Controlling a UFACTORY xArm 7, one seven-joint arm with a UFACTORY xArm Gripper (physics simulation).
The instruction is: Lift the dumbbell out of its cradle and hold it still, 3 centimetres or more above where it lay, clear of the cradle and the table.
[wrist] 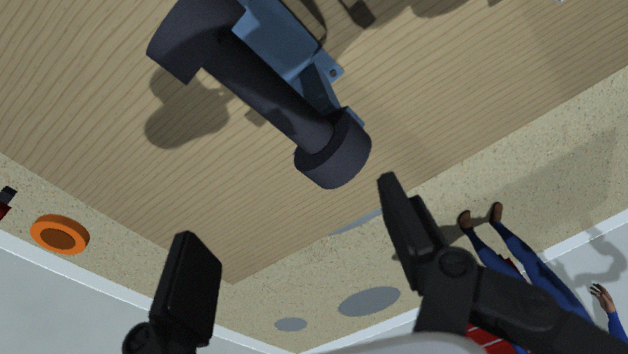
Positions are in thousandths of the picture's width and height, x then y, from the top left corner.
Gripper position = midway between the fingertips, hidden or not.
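Observation:
My gripper (463,631). A dumbbell (529,422).

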